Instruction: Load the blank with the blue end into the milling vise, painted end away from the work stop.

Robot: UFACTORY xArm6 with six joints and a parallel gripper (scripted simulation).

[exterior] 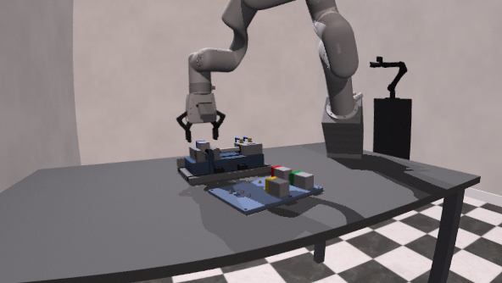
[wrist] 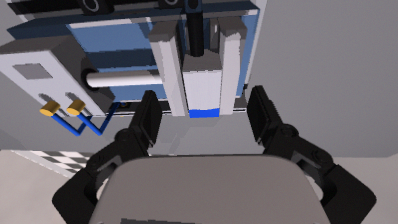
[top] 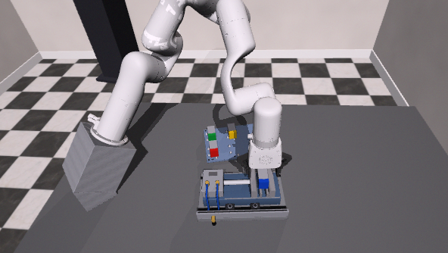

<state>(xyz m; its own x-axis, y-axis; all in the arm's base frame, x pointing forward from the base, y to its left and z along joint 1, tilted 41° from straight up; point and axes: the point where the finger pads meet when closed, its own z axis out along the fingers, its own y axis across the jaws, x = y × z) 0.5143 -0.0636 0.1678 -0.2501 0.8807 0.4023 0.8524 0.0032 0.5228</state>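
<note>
Now: hand 3 cm above the blue-ended blank. From my hand the other things lie so: moving jaw: 5 cm below, 3 cm behind, 1 cm to the right; hose block: 16 cm behind, 5 cm to the right, 5 cm below; fixed jaw: 5 cm below, 2 cm ahead, 1 cm to the left.
</note>
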